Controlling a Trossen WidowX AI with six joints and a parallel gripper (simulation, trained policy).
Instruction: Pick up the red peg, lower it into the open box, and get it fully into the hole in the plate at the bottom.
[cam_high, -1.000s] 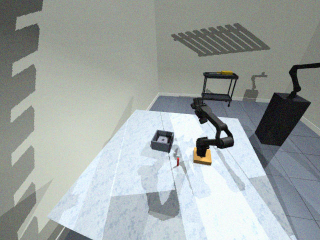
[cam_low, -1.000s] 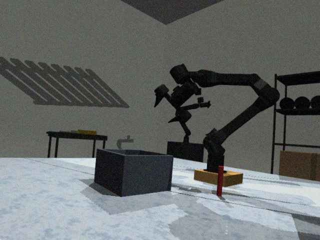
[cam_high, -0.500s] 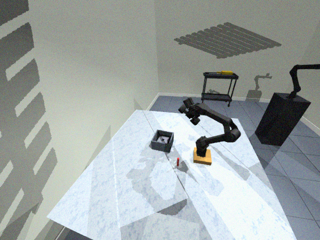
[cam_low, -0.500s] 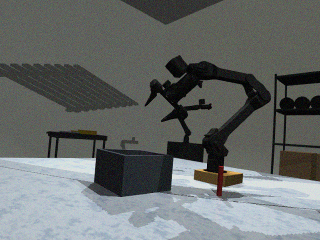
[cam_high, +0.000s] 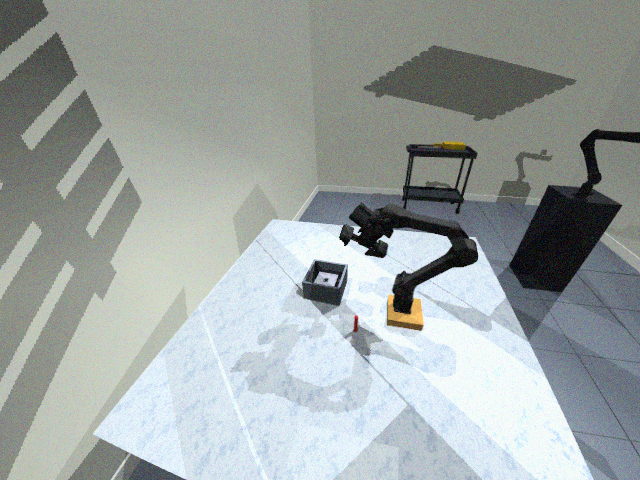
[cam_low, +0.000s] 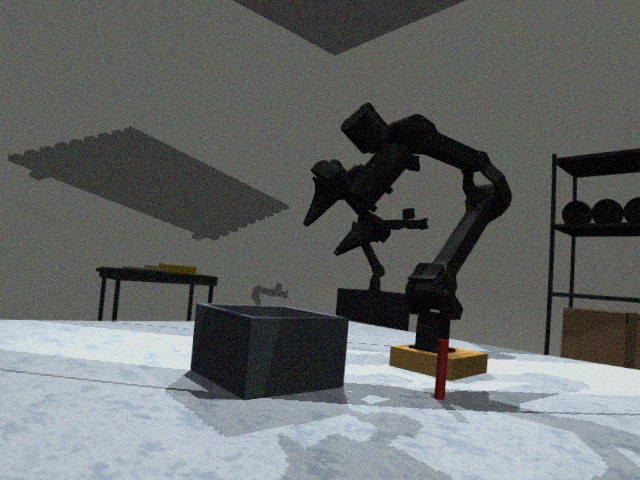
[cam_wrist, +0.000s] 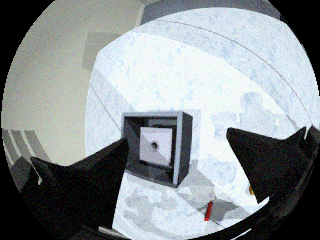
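My gripper tip is 22 cm to the right of the red peg, 17 cm above it and 4 cm past it. Round my gripper tip: pale plate: 17 cm below, 12 cm ahead, 3 cm to the left; then dark box: 19 cm below, 12 cm ahead, 3 cm to the left.
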